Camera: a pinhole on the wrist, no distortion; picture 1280 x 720 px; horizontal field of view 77.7 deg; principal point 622.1 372.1 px. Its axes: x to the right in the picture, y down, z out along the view. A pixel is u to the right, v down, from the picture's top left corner.
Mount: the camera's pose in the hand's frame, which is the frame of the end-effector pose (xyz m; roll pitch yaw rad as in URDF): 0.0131 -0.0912 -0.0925 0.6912 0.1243 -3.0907
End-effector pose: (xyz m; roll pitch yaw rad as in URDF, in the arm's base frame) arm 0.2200 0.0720 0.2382 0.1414 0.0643 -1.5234
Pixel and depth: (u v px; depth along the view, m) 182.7 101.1 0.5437
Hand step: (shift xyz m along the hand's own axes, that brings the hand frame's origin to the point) 0.2489 0.4109 0.2432
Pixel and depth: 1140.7 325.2 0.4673
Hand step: -0.3478 0.2100 0.2095
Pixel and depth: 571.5 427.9 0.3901
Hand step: -0.0132 0.1353 0.2262
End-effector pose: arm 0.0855 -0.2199 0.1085 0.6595 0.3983 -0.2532
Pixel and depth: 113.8 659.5 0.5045
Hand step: 0.2612 0.1027 0.4486
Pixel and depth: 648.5 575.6 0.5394
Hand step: -0.0791 0.1418 0.4051
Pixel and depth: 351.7 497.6 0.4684
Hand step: 0.1083 0.1555 0.3322
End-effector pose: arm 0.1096 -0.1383 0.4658 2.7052 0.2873 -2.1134
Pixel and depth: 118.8 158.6 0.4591
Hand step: 0.2475 0.3089 0.2165
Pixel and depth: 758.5 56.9 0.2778
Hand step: -0.0653 0.1671 0.0443
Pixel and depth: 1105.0 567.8 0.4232
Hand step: -0.3000 0.0826 0.2651
